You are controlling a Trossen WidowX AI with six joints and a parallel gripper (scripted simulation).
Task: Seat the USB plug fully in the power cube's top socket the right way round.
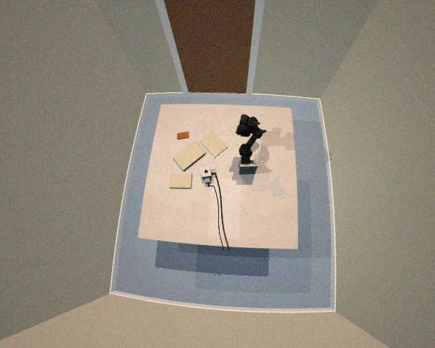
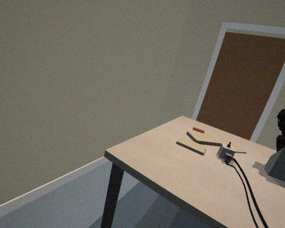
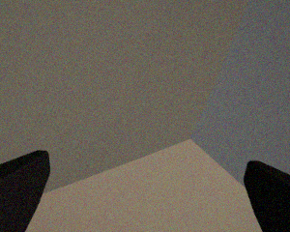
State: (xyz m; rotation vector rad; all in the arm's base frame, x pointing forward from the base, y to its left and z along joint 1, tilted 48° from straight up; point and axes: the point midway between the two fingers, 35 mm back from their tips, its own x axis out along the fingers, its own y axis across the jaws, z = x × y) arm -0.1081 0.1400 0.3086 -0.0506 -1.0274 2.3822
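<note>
Right now the USB plug is 390 mm below my gripper tip, 380 mm ahead of it and 220 mm to the left of it. The rest, counted from my gripper tip: USB socket: 420 mm below, 380 mm ahead, 220 mm to the left; small orange block: 670 mm ahead, 480 mm below, 120 mm to the right.
</note>
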